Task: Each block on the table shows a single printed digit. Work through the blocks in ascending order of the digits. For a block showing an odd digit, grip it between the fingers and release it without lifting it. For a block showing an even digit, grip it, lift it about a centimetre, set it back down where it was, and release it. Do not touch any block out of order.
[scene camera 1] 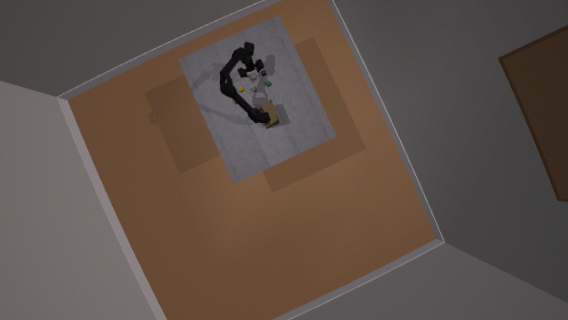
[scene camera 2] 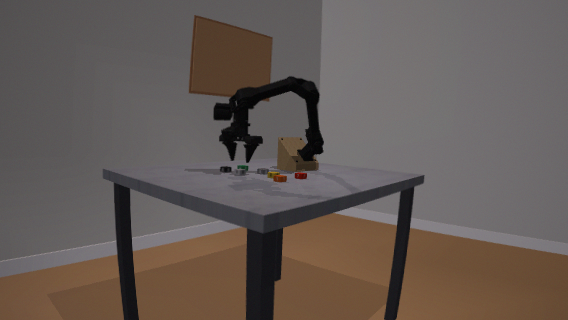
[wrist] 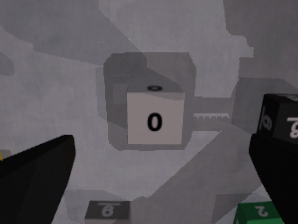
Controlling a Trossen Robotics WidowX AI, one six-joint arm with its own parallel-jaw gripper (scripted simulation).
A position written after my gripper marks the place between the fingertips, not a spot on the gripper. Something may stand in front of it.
My gripper [scene camera 2: 239, 161] is open and holds nothing. I also see a white block [wrist: 153, 111].
My gripper also shows in the wrist view [wrist: 164, 144].
